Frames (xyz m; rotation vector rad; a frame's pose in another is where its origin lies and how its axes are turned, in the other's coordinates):
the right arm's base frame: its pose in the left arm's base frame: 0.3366 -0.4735 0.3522 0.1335 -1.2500 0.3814
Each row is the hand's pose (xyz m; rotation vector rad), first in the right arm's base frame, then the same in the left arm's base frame.
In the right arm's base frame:
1: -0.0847 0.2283 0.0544 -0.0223 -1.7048 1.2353
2: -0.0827 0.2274 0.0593 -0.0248 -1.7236 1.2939
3: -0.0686 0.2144 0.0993 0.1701 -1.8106 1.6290
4: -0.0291 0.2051 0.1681 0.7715 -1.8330 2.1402
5: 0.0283 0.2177 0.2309 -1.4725 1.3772 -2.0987
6: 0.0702 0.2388 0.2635 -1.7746 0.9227 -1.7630
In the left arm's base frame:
1: 0.1850 -0.2955 0.2651 0.4359 2.5861 -1.3031
2: 0.1814 -0.2974 0.2686 0.4685 2.5240 -1.3183
3: 0.1538 -0.3188 0.2960 0.4566 2.1207 -1.5040
4: 0.1056 -0.3401 0.3560 0.2451 1.3939 -1.7787
5: 0.0598 -0.3355 0.4286 -0.1389 0.6239 -1.9389
6: 0.0340 -0.3171 0.4762 -0.4379 0.1304 -1.9577

